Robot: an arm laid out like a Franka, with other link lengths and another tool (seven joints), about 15 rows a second.
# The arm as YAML. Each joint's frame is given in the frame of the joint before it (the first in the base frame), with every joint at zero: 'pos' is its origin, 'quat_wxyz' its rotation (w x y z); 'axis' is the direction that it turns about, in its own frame. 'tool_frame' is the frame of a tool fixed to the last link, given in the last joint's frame.
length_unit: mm
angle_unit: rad
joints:
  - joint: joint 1
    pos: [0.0, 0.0, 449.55]
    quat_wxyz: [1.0, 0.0, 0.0, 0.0]
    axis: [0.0, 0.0, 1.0]
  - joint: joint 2
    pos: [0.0, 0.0, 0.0]
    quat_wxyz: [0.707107, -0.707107, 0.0, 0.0]
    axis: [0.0, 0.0, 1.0]
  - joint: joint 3
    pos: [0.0, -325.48, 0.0]
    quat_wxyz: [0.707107, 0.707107, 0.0, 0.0]
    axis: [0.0, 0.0, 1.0]
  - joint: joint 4
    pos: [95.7, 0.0, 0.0]
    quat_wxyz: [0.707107, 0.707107, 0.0, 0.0]
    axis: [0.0, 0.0, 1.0]
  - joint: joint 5
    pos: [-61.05, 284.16, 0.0]
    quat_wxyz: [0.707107, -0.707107, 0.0, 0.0]
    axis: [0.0, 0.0, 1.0]
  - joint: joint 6
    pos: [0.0, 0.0, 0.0]
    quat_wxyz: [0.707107, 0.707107, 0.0, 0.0]
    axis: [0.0, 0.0, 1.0]
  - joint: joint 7
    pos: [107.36, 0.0, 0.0]
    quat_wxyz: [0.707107, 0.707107, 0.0, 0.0]
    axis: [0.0, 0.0, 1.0]
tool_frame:
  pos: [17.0, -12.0, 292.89]
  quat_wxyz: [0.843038, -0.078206, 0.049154, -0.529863]
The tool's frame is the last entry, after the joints.
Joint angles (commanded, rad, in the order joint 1, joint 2, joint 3, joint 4, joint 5, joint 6, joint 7), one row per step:
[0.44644, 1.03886, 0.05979, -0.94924, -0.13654, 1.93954, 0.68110]
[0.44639, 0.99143, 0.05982, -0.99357, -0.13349, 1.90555, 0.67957]
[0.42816, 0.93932, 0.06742, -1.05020, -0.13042, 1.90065, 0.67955]
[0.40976, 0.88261, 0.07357, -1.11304, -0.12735, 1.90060, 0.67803]
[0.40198, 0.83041, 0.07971, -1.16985, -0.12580, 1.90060, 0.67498]
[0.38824, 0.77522, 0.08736, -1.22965, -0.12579, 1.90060, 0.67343]
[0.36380, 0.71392, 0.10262, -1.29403, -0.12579, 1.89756, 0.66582]
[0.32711, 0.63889, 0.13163, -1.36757, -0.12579, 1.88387, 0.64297]
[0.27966, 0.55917, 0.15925, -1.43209, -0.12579, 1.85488, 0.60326]
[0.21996, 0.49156, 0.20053, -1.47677, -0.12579, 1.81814, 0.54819]
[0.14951, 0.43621, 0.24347, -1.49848, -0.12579, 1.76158, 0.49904]
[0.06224, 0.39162, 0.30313, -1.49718, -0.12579, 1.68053, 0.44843]
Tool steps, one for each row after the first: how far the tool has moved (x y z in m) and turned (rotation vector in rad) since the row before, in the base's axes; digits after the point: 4 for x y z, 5 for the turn. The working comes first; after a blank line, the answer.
Tool pose at each row, in the base's axes (x y z in m, rotation vector in rad; the steps are taken from these numbers as rounded here):
[0.6556, 0.3182, 0.1754, 2.56168, 1.36372, 0.06050]
[0.6435, 0.3124, 0.1884, 2.55959, 1.36877, 0.01567]
[0.6388, 0.3021, 0.2030, 2.57361, 1.35739, 0.00032]
[0.6338, 0.2911, 0.2185, 2.58533, 1.34679, -0.01023]
[0.6259, 0.2867, 0.2330, 2.58703, 1.35170, -0.01646]
[0.6182, 0.2786, 0.2479, 2.59118, 1.34924, -0.02329]
[0.6092, 0.2676, 0.2646, 2.59786, 1.35106, -0.03180]
[0.5949, 0.2554, 0.2854, 2.59946, 1.37633, -0.04620]
[0.5812, 0.2355, 0.3101, 2.59351, 1.40742, -0.06297]
[0.5683, 0.2173, 0.3333, 2.58203, 1.46029, -0.07561]
[0.5565, 0.1938, 0.3552, 2.57966, 1.49266, -0.10267]
[0.5426, 0.1694, 0.3777, 2.58282, 1.52775, -0.14348]

[-0.0121, -0.0058, 0.0130, -0.01459, 0.02723, 0.00004]
[-0.0047, -0.0103, 0.0146, 0.00195, 0.01133, -0.01250]
[-0.0050, -0.0110, 0.0155, 0.00206, 0.00784, -0.01088]
[-0.0079, -0.0044, 0.0145, 0.00131, 0.00574, 0.00192]
[-0.0077, -0.0081, 0.0149, 0.00029, 0.00500, -0.00330]
[-0.0090, -0.0110, 0.0167, 0.00347, 0.00812, -0.00168]
[-0.0143, -0.0122, 0.0208, 0.00682, 0.01612, 0.01341]
[-0.0137, -0.0199, 0.0247, 0.00270, 0.01636, 0.01904]
[-0.0129, -0.0182, 0.0232, 0.00905, 0.01805, 0.03359]
[-0.0118, -0.0235, 0.0219, 0.00369, 0.02448, 0.01761]
[-0.0139, -0.0244, 0.0225, 0.00556, 0.03564, 0.01617]

